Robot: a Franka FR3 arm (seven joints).
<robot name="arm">
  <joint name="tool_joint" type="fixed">
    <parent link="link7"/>
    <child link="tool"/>
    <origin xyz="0 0 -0.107" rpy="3.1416 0 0"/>
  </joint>
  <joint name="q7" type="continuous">
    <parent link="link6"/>
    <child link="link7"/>
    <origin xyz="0.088 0 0"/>
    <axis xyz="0 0 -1"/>
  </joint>
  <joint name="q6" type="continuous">
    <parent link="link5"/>
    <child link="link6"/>
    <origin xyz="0 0 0"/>
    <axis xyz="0 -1 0"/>
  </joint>
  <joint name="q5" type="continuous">
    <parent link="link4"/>
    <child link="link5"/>
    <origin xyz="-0.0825 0 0.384"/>
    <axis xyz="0 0 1"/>
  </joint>
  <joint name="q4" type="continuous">
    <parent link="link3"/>
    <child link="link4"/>
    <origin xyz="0.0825 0 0"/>
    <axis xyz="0 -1 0"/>
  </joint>
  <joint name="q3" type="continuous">
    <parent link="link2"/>
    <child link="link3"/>
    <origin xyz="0 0 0.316"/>
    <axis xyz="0 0 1"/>
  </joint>
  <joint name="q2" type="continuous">
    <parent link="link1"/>
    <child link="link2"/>
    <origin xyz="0 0 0"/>
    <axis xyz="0 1 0"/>
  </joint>
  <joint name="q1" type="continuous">
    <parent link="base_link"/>
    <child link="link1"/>
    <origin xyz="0 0 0.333"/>
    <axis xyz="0 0 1"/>
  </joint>
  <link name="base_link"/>
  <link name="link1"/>
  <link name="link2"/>
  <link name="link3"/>
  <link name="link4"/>
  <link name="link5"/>
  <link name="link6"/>
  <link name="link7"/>
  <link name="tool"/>
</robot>
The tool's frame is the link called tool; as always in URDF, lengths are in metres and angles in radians. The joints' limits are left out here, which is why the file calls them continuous.
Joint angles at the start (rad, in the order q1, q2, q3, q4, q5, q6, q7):
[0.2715 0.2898 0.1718 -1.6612 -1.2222 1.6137 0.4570]
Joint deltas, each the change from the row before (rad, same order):
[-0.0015 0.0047 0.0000 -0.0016 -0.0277 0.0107 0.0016]
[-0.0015 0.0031 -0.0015 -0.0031 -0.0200 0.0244 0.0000]
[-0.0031 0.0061 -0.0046 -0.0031 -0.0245 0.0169 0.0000]
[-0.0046 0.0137 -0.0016 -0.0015 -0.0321 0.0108 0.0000]
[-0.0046 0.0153 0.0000 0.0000 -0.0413 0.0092 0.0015]
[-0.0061 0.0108 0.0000 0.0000 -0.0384 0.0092 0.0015]
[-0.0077 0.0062 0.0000 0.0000 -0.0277 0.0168 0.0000]
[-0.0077 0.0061 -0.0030 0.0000 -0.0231 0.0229 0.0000]
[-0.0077 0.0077 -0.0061 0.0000 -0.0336 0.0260 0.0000]
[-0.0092 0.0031 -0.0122 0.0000 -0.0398 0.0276 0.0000]
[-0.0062 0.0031 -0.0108 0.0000 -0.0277 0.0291 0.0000]
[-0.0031 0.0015 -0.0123 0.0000 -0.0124 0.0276 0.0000]
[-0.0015 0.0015 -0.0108 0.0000 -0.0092 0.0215 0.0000]
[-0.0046 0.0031 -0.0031 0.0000 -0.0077 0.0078 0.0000]
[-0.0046 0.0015 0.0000 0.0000 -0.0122 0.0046 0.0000]
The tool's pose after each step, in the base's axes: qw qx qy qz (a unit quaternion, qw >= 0); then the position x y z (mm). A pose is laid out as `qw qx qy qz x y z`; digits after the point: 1 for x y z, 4 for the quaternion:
0.5531 0.8155 0.1200 0.1212 616.6 171.4 475.6
0.5550 0.8113 0.1292 0.1305 619.4 172.4 473.8
0.5609 0.8053 0.1360 0.1357 623.1 169.8 470.4
0.5702 0.7968 0.1443 0.1382 627.7 167.5 463.4
0.5822 0.7856 0.1536 0.1427 632.7 165.9 456.8
0.5928 0.7751 0.1609 0.1479 637.2 163.4 452.8
0.5981 0.7683 0.1681 0.1540 641.1 160.8 450.7
0.6010 0.7631 0.1757 0.1600 645.4 157.3 448.0
0.6068 0.7547 0.1853 0.1673 650.7 152.5 444.9
0.6154 0.7440 0.1925 0.1752 656.6 143.4 445.1
0.6193 0.7369 0.2007 0.1821 661.1 137.2 444.3
0.6189 0.7344 0.2065 0.1868 664.5 131.7 443.4
0.6187 0.7325 0.2112 0.1901 667.0 127.4 442.3
0.6200 0.7308 0.2132 0.1900 668.7 123.7 440.5
0.6228 0.7275 0.2154 0.1911 670.0 121.4 440.2

